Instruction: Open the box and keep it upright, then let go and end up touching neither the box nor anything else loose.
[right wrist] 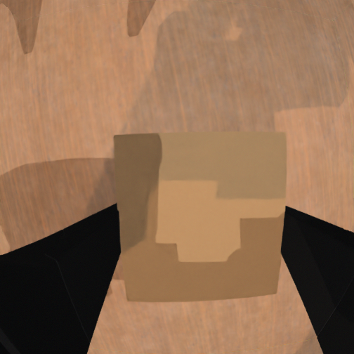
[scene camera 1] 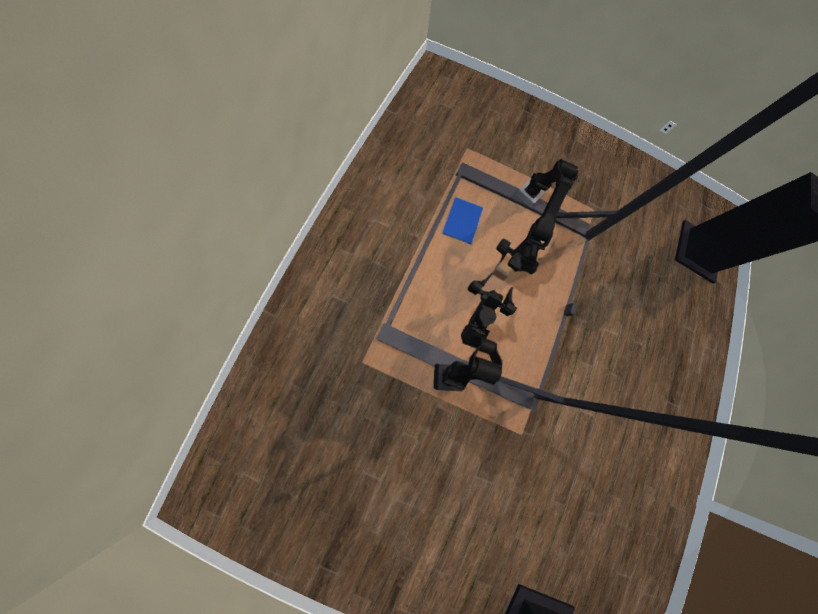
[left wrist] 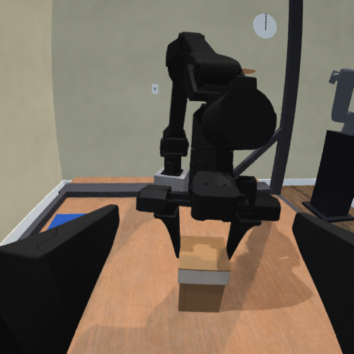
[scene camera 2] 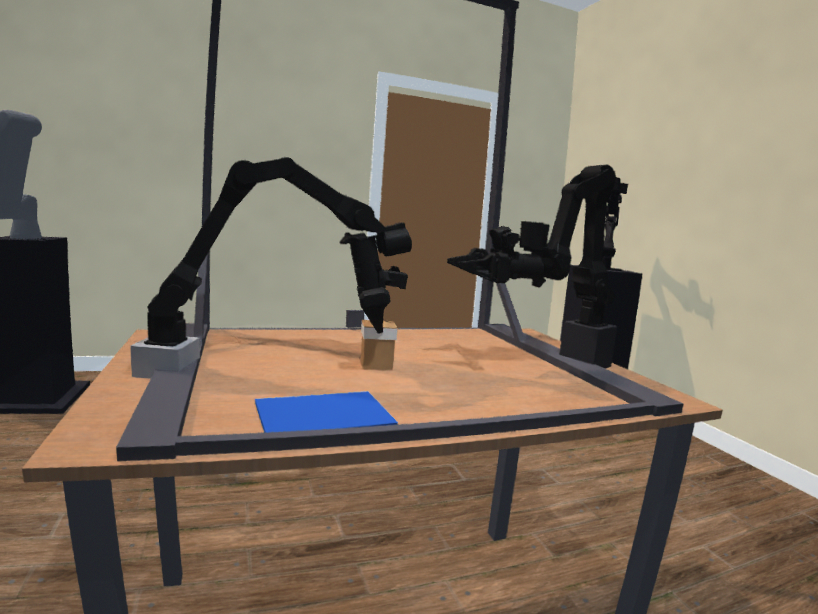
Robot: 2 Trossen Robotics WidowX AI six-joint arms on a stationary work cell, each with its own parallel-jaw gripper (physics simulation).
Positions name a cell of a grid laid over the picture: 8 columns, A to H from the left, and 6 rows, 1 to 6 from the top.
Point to a blue mat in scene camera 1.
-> At E3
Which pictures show my left gripper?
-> Scene camera 1, the left wrist view and scene camera 2 only.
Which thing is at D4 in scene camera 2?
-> A brown box.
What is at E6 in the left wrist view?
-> A brown box.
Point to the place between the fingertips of my right gripper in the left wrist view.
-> E5
